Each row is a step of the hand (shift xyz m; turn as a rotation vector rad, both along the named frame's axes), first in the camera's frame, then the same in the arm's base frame.
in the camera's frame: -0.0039 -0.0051 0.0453 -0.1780 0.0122 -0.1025
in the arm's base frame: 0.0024 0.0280 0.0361 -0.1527 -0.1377 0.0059
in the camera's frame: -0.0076 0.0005 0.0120 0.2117 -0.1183 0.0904
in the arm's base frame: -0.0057 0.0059 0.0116 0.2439 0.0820 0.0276
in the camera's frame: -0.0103 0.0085 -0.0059 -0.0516 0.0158 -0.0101
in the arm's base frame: -0.0136 -0.0035 -0.0039 -0.0508 -0.0189 0.0086
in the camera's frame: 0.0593 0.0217 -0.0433 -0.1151 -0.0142 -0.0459
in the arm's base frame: 0.0311 0.0050 -0.0698 -0.0842 -0.0870 0.0300
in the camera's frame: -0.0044 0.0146 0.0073 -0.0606 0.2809 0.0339
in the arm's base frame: -0.0121 0.0118 -0.0008 -0.2187 0.1603 -0.1009
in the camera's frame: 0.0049 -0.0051 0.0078 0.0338 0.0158 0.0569
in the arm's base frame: 0.0074 0.0046 0.0059 0.0198 0.0634 0.0150
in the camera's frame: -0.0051 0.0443 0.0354 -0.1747 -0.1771 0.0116
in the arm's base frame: -0.0295 0.0486 0.0029 -0.0279 -0.1625 0.1866
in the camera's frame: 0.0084 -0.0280 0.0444 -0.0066 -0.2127 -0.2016
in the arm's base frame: 0.0261 0.0193 0.0421 0.1154 -0.2686 -0.0211
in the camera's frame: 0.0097 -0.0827 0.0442 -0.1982 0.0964 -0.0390
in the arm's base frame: 0.0607 -0.0116 0.0712 -0.2172 -0.0522 0.0136
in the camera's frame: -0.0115 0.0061 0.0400 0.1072 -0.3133 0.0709
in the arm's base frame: -0.0108 0.0276 0.0299 0.2806 -0.0849 0.1694
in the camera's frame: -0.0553 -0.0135 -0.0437 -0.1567 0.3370 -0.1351
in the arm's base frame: -0.0374 -0.0612 0.0030 -0.3374 0.0326 -0.2036
